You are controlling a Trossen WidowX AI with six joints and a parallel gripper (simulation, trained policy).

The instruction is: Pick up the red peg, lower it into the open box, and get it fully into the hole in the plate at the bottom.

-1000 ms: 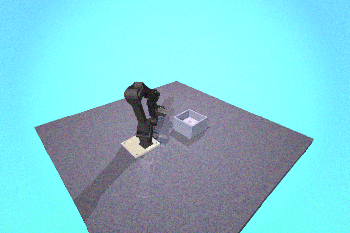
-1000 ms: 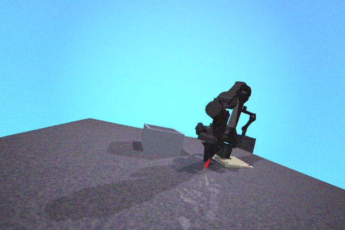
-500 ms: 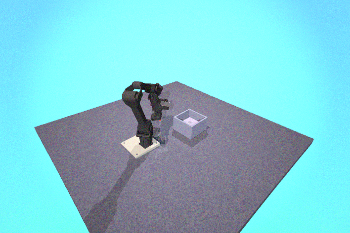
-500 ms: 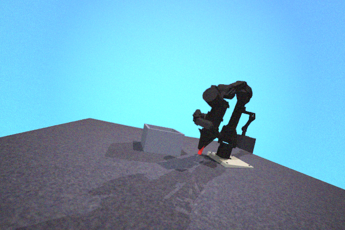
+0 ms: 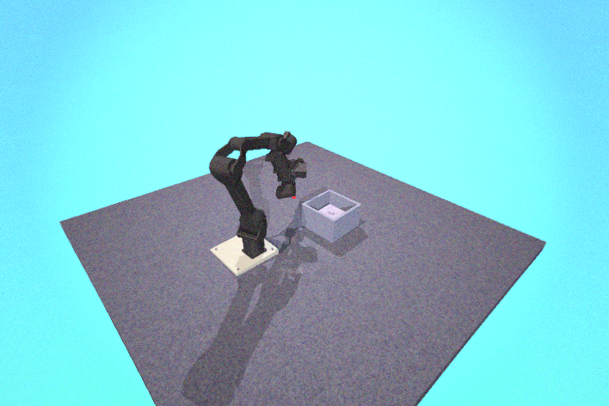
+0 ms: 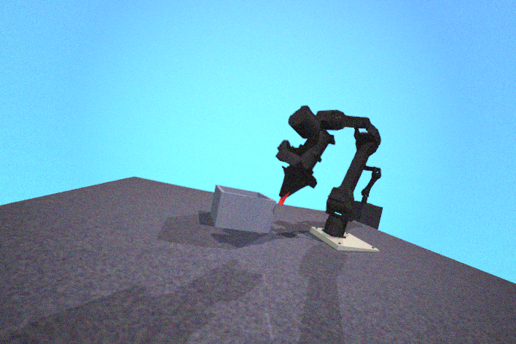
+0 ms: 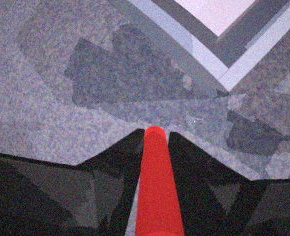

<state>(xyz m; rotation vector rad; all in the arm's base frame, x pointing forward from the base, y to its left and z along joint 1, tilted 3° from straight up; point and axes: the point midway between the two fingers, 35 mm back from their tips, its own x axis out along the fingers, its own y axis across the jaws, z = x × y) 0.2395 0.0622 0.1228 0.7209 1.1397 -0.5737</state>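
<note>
The grey box is 130 mm to the right of my gripper tip, 90 mm below it and 70 mm ahead of it. Also, from my gripper tip: red peg (20 mm above, 10 mm behind).
</note>
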